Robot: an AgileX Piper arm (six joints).
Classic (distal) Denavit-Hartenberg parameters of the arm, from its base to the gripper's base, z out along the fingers. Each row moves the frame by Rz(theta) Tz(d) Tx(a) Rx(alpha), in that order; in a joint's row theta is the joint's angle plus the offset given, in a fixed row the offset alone. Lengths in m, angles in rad.
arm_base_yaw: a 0  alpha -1.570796  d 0.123  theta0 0
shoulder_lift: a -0.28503  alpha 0  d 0  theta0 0.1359
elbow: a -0.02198  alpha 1.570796  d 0  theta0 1.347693
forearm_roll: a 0  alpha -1.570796  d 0.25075  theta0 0
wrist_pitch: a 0  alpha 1.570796  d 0  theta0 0
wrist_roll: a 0  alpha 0  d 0.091  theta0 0
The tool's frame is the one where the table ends.
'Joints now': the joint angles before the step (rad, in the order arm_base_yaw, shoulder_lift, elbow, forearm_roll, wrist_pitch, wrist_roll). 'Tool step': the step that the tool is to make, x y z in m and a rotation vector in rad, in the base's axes. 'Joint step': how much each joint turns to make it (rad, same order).
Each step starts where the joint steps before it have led.
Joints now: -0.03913 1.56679 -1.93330 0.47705 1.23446 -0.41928
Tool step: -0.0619 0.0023 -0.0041 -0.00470 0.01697 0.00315
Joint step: -0.00006 -0.22273 0.24201 -0.00144 0.00015 -0.00612
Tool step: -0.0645 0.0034 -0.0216 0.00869 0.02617 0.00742
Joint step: -0.00002 -0.23819 0.26656 0.01147 0.00003 -0.00437
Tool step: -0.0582 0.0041 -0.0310 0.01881 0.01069 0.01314
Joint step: 0.00006 -0.22886 0.24314 0.02400 -0.00015 -0.00602
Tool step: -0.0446 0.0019 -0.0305 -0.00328 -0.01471 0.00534
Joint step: 0.00020 -0.19469 0.18331 0.00185 -0.00017 -0.00713
